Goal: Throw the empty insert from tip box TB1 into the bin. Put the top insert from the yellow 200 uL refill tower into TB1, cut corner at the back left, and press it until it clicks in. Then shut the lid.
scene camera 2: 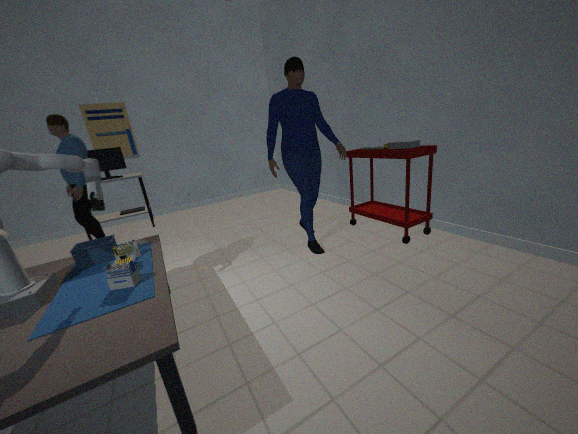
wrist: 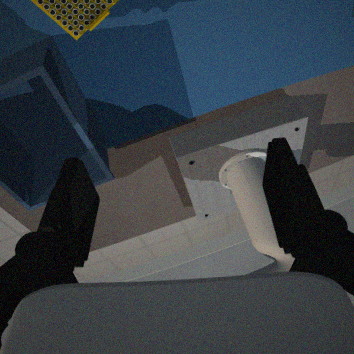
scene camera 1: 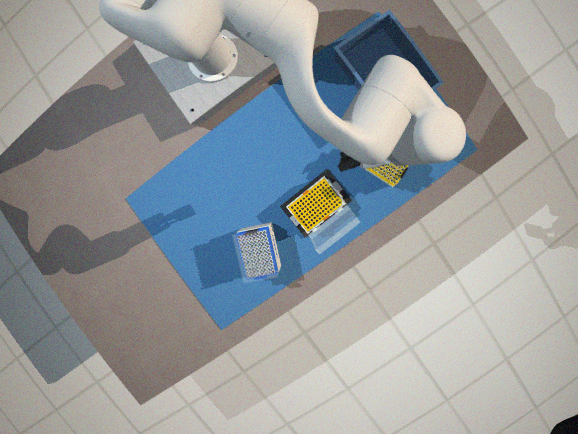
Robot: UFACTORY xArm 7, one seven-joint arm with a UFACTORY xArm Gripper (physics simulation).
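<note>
TB1 (scene camera 1: 316, 205) sits in a dark frame on the blue mat (scene camera 1: 240, 145), its clear lid (scene camera 1: 334, 231) open toward the table's front edge. A yellow insert with dark holes is in it. The yellow refill tower (scene camera 1: 392, 175) (wrist: 77, 15) stands to its right in scene view 1, partly hidden by the arm; one corner shows in the wrist view. The blue bin (scene camera 1: 414, 49) (scene camera 2: 87, 250) (wrist: 77, 125) stands near the tower; no insert can be made out in its visible part. My gripper (scene camera 2: 97, 202) (wrist: 175, 169) is open and empty, high above the table.
A blue-rimmed tip tower (scene camera 1: 257, 252) (scene camera 2: 122, 280) stands left of TB1 in scene view 1. The arm base plate (scene camera 1: 175, 95) is behind the mat. Two people (scene camera 2: 300, 130) (scene camera 2: 72, 155) and a red cart (scene camera 2: 392, 152) are beyond the table.
</note>
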